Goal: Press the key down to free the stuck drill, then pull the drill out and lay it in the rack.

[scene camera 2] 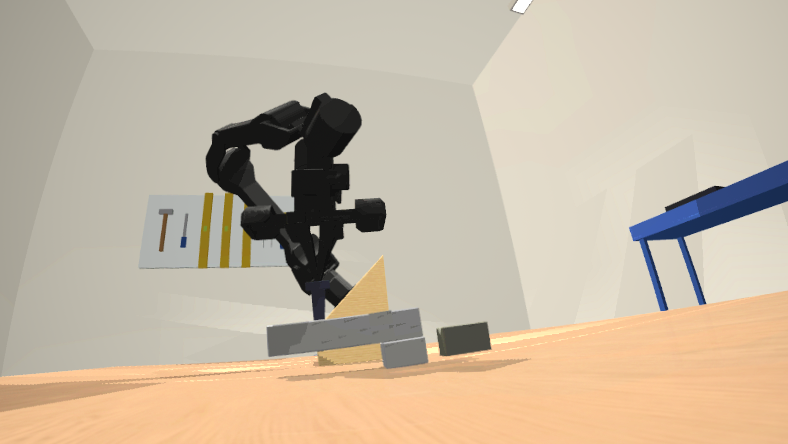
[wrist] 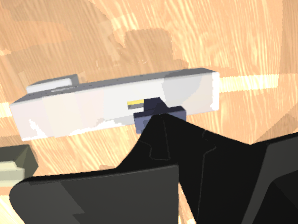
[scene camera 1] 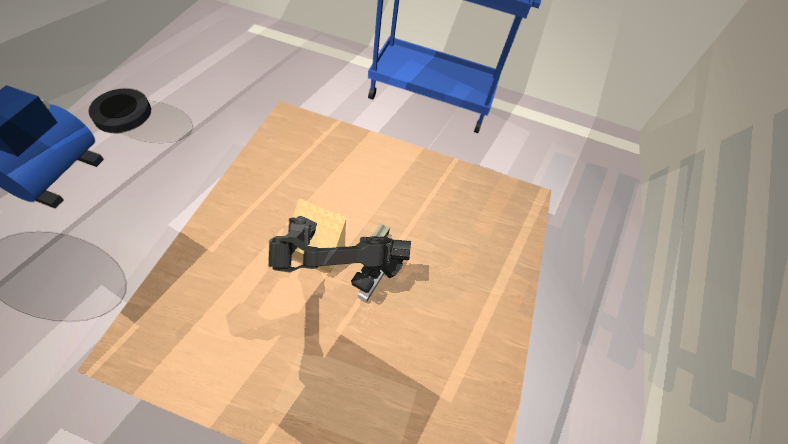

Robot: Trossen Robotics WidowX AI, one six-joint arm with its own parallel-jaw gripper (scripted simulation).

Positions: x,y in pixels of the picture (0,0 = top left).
gripper: scene camera 2; wrist 159,121; scene camera 1
same spot on gripper: (scene camera 2: 297,227) = (scene camera 1: 378,274)
